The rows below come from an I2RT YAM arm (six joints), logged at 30 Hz.
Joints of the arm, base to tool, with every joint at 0 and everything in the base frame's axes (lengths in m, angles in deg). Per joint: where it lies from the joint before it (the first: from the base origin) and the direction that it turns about. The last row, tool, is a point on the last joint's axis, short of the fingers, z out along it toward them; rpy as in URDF.
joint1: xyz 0 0 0.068 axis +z
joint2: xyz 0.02 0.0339 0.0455 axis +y
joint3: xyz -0.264 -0.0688 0 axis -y
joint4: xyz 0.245 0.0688 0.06 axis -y
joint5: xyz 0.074 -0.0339 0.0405 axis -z
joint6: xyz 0.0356 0 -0.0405 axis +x
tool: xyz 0 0 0 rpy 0 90 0
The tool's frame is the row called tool.
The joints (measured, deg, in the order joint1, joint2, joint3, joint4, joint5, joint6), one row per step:
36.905, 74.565, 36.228, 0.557, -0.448, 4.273
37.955, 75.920, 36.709, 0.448, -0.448, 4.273
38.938, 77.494, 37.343, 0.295, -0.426, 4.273
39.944, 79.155, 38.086, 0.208, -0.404, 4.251
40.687, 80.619, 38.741, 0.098, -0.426, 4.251
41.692, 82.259, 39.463, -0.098, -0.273, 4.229
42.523, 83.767, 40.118, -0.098, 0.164, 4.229
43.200, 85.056, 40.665, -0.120, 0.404, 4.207
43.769, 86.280, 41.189, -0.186, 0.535, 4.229
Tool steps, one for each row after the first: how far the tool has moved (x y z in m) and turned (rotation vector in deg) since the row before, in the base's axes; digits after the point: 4 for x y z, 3 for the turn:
-0.0004, 0.0059, -0.0034, -0.597, 0.781, 1.050
0.0002, 0.0061, -0.0037, -0.691, 0.847, 0.966
0.0004, 0.0065, -0.0035, -0.662, 0.756, 1.003
0.0006, 0.0052, -0.0033, -0.584, 0.710, 0.760
-0.0001, 0.0064, -0.0040, -0.823, 0.760, 0.907
0.0003, 0.0055, -0.0036, -0.794, 0.432, 0.513
0.0001, 0.0046, -0.0033, -0.654, 0.436, 0.520
0.0002, 0.0041, -0.0033, -0.583, 0.503, 0.461

